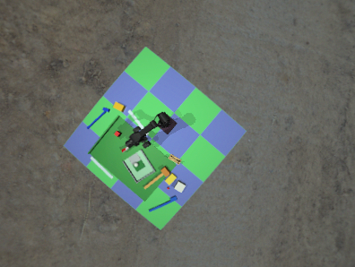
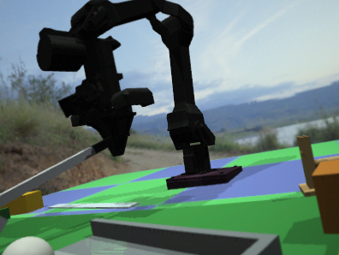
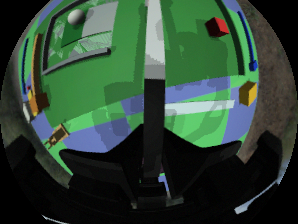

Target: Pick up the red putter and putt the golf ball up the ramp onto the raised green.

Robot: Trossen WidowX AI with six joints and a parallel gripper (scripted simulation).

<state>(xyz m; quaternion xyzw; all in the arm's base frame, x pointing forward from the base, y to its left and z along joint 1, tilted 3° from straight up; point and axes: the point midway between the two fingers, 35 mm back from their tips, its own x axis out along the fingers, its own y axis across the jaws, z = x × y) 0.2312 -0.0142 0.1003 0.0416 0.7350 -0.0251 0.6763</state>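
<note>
My gripper tip is now 12 cm short of the putter, 1 cm to the left of it and 1 cm above it.
</note>
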